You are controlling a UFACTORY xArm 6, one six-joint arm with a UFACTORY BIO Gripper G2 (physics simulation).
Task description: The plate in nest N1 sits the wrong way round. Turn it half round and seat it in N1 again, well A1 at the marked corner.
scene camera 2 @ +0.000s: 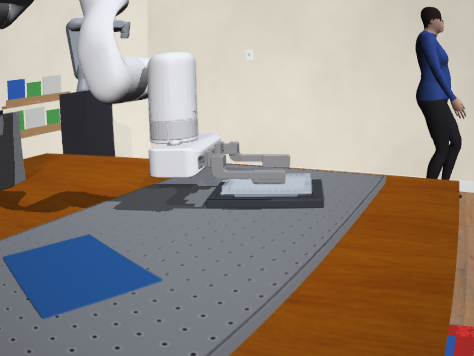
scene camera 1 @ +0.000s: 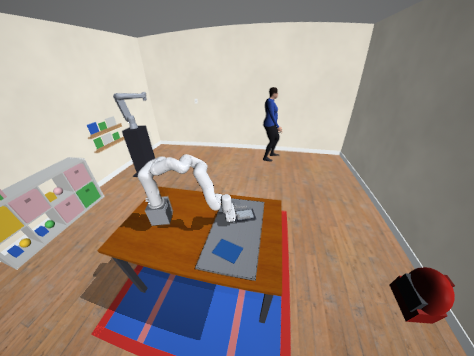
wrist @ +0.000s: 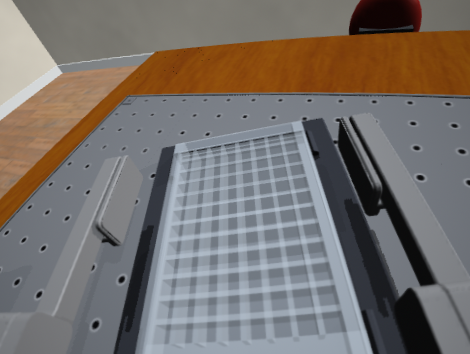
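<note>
The clear gridded well plate (scene camera 1: 245,215) (scene camera 2: 270,187) (wrist: 250,225) lies flat in the dark nest (scene camera 2: 265,203) (wrist: 332,185), whose rim shows along both long sides in the wrist view. My gripper (scene camera 2: 280,167) (wrist: 243,187) is open, its two fingers apart on either side of the plate and a little above it, touching neither long side in the wrist view. The plate's near end is cut off in the wrist view. I cannot read well A1 or the corner mark.
The nest stands on a grey perforated board (scene camera 1: 230,265) (scene camera 2: 210,280) (wrist: 270,102) on the wooden table (scene camera 1: 187,250) (scene camera 2: 350,270). A flat blue square (scene camera 1: 227,251) (scene camera 2: 80,275) lies on the board, nearer scene camera 2. A person (scene camera 1: 271,122) (scene camera 2: 435,95) stands beyond the table.
</note>
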